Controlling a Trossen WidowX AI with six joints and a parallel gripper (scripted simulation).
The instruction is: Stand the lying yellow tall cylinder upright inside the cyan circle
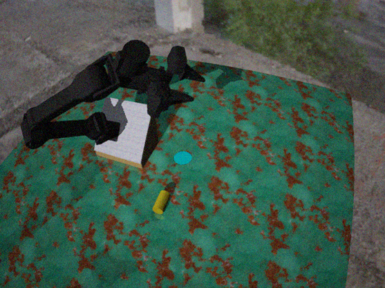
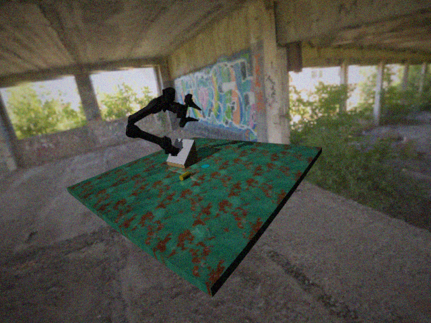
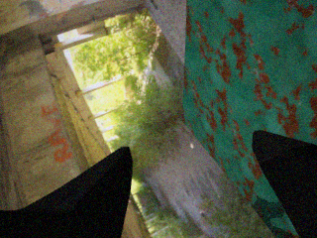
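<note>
Right now the yellow tall cylinder is 90 mm behind my gripper tip, 110 mm to the right of it and 340 mm below it. Also, from my gripper tip: cyan circle 100 mm behind, 90 mm to the left, 360 mm below.
</note>
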